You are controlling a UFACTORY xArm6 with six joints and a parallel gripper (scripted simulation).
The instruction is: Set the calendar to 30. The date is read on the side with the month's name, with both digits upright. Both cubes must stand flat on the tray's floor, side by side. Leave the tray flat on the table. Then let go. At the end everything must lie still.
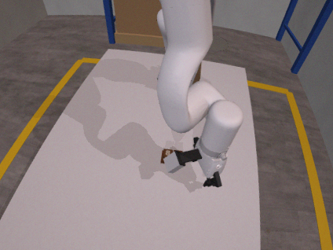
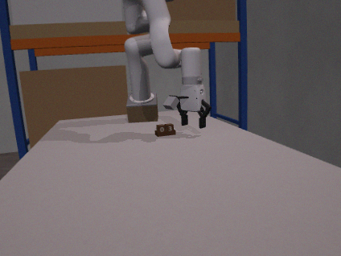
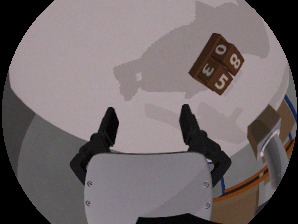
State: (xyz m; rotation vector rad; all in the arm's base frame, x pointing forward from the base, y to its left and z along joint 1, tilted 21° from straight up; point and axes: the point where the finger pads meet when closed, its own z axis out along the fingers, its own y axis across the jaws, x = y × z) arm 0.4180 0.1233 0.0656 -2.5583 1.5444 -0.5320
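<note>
The brown digit cube is 80 mm to the right of my hand, 50 mm behind it and 20 mm below it. From my hand the other things lie so: brown calendar tray (100 mm to the right, 50 mm behind, 30 mm below).
</note>
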